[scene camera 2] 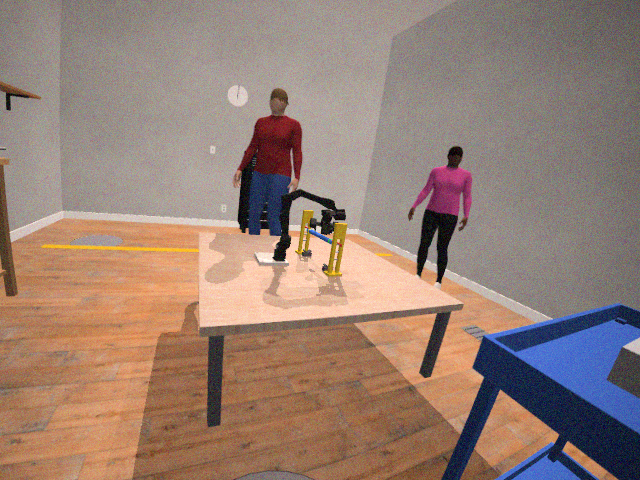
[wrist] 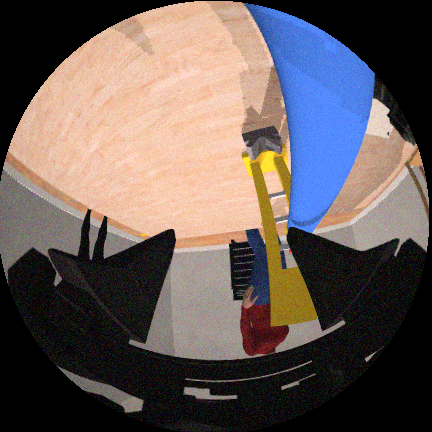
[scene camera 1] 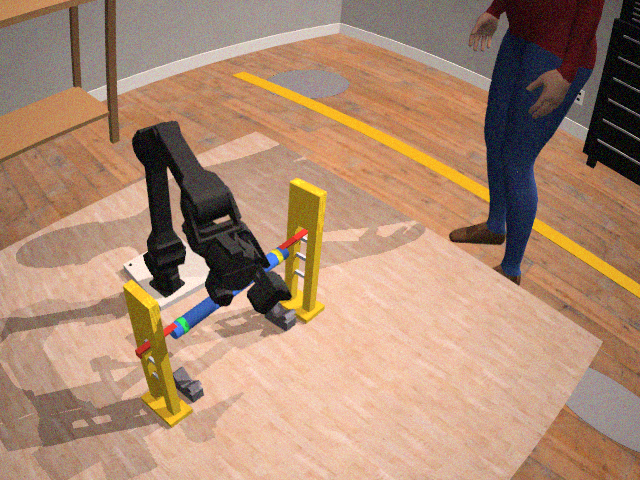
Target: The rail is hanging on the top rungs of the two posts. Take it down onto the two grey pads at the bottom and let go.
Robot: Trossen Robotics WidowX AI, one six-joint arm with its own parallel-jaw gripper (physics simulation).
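Where they show: gripper, fingertip midpoint: (wrist: 233, 234); arm's base at its link origin: (scene camera 2: 278, 259) (scene camera 1: 166, 283).
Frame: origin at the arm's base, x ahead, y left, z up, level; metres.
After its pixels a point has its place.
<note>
The rail (scene camera 1: 199, 313) @[x 0.249, y -0.122, z 0.168 m] (scene camera 2: 320, 236) @[x 0.228, y -0.064, z 0.163 m] (wrist: 330, 125) is a blue bar with red ends, a green band and a yellow band. It hangs level between the two yellow posts, the left one (scene camera 1: 145, 310) @[x 0.263, y -0.246, z 0.271 m] (scene camera 2: 339, 232) @[x 0.230, y -0.243, z 0.234 m] and the right one (scene camera 1: 306, 206) @[x 0.258, y 0.154, z 0.248 m] (scene camera 2: 307, 217) @[x 0.244, y 0.155, z 0.236 m] (wrist: 292, 300) @[x 0.252, y 0.155, z 0.245 m] in the first scene view, its ends at their top rungs. A grey notched pad (scene camera 1: 188, 384) @[x 0.249, y -0.176, z 0.013 m] (scene camera 2: 325, 268) @[x 0.216, y -0.187, z 0.002 m] and another pad (scene camera 1: 281, 316) @[x 0.262, y 0.089, z 0.016 m] (scene camera 2: 306, 253) @[x 0.236, y 0.087, z 0.004 m] (wrist: 262, 142) @[x 0.249, y 0.101, z 0.007 m] sit at the feet. My gripper (scene camera 1: 244, 304) (wrist: 233, 234) @[x 0.296, y 0.035, z 0.168 m] is open and empty over the rail's middle; in the wrist view the rail runs past the right fingertip.
The arm's white base plate (scene camera 1: 193, 273) @[x 0.021, y 0.068, z 0.001 m] (scene camera 2: 264, 259) @[x -0.091, y 0.002, z 0.002 m] lies behind the rail on the wooden table (scene camera 1: 413, 361) @[x 0.530, y 0.185, z -0.018 m] (scene camera 2: 392, 297) @[x 0.380, y -0.578, z -0.017 m]. A person in red (scene camera 1: 547, 31) (scene camera 2: 277, 144) (wrist: 261, 330) and one in pink (scene camera 2: 450, 191) stand beyond it. A blue cart (scene camera 2: 558, 397) stands at right in the second scene view.
</note>
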